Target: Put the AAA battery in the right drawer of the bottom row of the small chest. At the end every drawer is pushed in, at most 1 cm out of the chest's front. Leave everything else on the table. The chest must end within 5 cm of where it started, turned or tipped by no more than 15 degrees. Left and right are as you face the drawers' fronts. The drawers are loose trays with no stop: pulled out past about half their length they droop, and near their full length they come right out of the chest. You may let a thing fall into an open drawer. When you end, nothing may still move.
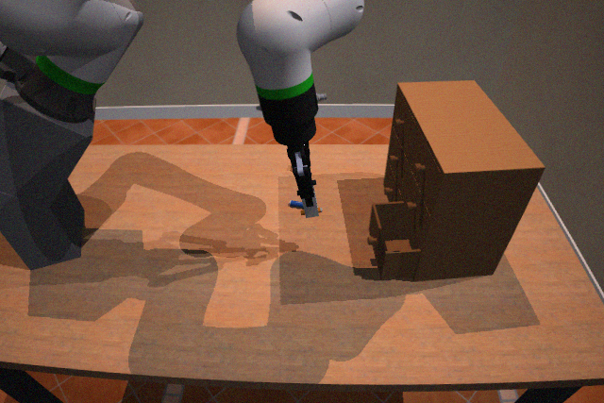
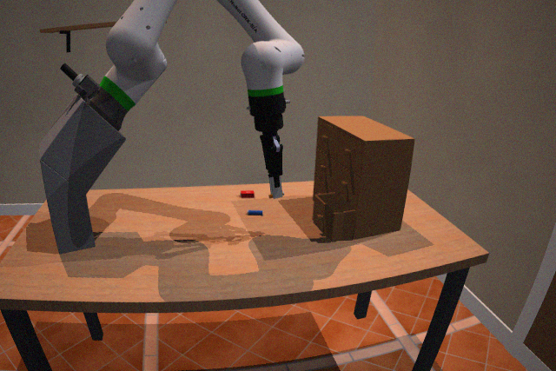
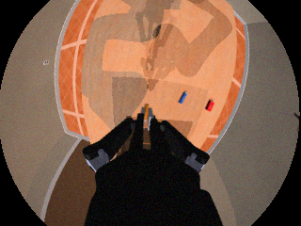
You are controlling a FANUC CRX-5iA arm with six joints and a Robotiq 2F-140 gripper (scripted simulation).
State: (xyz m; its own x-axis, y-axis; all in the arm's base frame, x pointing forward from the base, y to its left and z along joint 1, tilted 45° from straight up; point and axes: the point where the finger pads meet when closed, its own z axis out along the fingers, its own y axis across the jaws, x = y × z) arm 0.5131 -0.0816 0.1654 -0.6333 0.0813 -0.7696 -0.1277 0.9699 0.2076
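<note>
Right now my hand is 3 cm above the AAA battery. From my hand the other things lie so: red block (7 cm behind, 28 cm to the left, 15 cm below); then blue cylinder (4 cm behind, 14 cm to the left, 15 cm below).
</note>
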